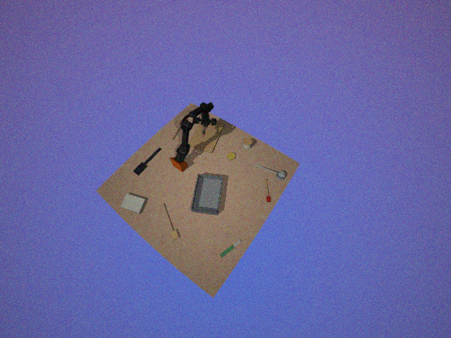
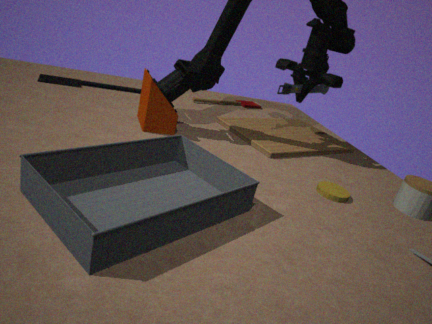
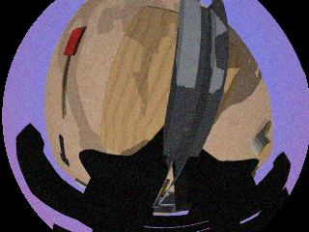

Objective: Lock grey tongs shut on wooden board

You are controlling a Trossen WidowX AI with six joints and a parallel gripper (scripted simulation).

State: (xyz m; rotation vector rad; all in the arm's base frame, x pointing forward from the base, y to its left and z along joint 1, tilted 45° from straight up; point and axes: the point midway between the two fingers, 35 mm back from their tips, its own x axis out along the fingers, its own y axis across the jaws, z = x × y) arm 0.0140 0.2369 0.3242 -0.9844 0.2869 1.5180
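My gripper tip is 10 cm above the wooden board. Also, from my gripper tip: lidded jar 39 cm ahead, 8 cm to the left, 8 cm below; then yellow disc 32 cm ahead, 10 cm to the right, 10 cm below; then red-handled tool 28 cm behind, 10 cm below, 4 cm to the right.
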